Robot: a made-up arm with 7 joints. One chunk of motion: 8 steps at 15 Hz.
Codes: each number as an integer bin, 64 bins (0 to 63) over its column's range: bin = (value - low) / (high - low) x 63, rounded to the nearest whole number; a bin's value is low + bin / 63 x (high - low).
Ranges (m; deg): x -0.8..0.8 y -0.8..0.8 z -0.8..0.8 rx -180..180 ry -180..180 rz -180..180
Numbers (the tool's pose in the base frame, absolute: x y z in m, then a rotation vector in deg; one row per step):
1: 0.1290 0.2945 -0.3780 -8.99 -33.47 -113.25
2: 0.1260 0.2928 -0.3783 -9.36 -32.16 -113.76
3: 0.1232 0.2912 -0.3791 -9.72 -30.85 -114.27
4: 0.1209 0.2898 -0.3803 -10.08 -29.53 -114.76
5: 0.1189 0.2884 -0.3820 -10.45 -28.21 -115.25
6: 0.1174 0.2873 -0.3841 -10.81 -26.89 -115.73
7: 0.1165 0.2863 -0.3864 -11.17 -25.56 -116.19
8: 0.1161 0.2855 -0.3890 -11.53 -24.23 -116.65
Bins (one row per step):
1: 37 43 17 30 26 12
2: 36 43 17 30 26 12
3: 36 43 17 30 26 12
4: 36 43 17 30 26 11
5: 36 43 16 30 27 11
6: 36 43 16 30 27 11
7: 36 43 16 30 27 11
8: 36 43 16 29 27 11

